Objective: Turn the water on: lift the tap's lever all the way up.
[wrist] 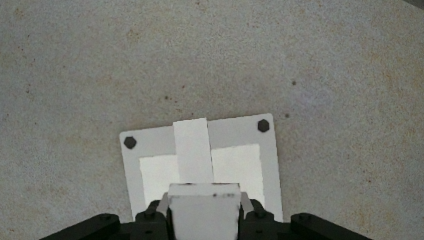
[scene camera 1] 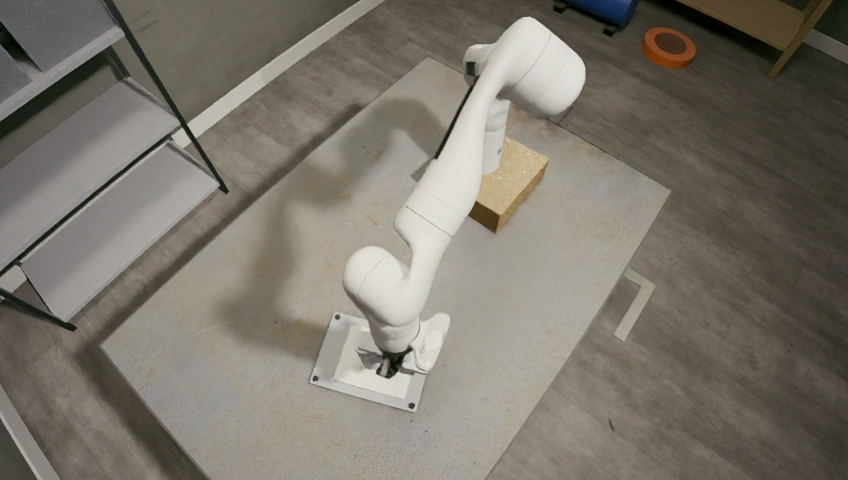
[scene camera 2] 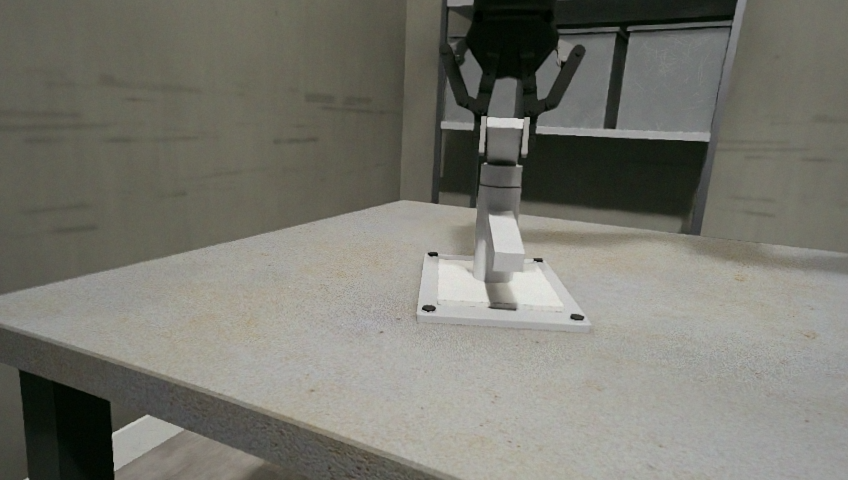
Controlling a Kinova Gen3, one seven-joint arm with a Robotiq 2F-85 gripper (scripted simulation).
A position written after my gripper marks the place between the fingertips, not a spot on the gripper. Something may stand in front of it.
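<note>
There is a lever [scene camera 2: 503,134] that I can see, and with it my gripper [scene camera 2: 502,156]. The wrist view shows my gripper [wrist: 205,207] too.
</note>
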